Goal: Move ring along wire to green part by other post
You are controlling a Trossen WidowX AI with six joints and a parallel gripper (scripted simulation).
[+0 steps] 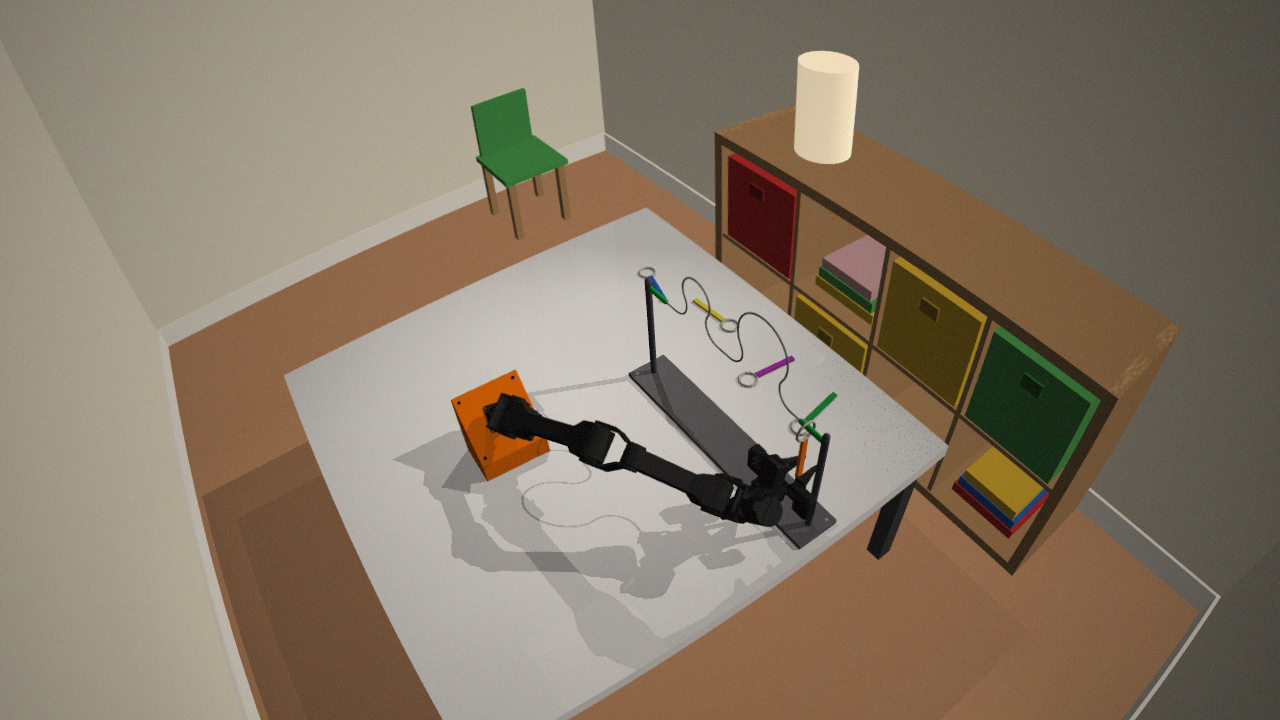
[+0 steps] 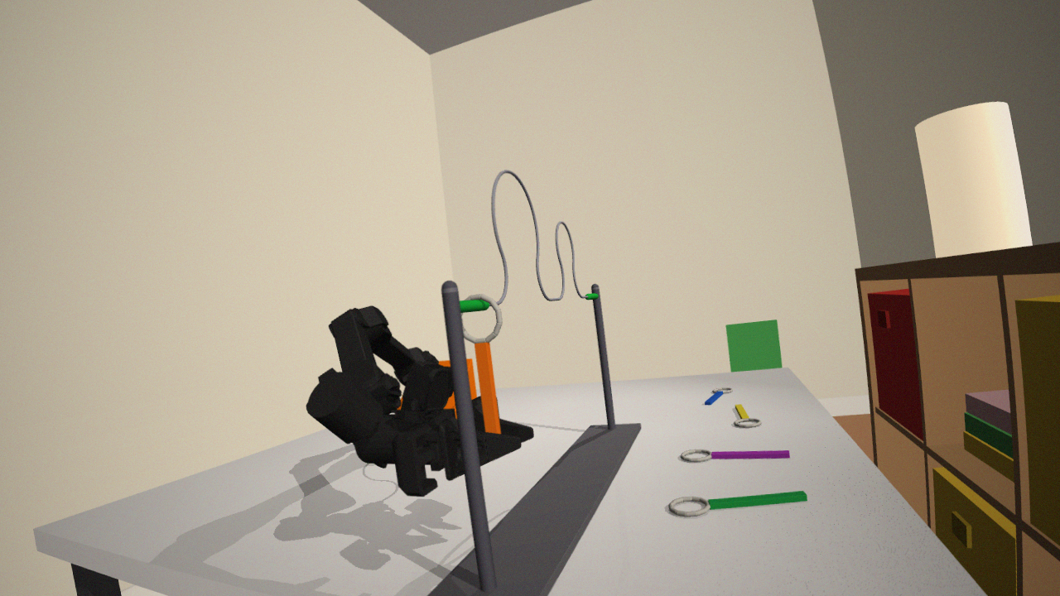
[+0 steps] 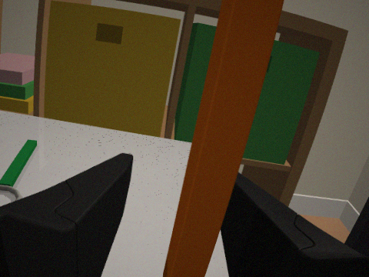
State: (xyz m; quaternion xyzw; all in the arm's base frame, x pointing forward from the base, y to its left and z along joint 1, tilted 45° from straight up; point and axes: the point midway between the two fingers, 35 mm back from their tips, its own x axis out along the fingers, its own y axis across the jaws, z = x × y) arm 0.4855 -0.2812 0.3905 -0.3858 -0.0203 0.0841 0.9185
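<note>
The ring with orange handle is 80 mm above my gripper tip, 40 mm behind it and 10 mm to the right of it. Also, from my gripper tip: purple-handled ring (380 mm to the left, 140 mm below, 130 mm ahead); then green-handled ring (200 mm to the left, 160 mm ahead, 140 mm below).
</note>
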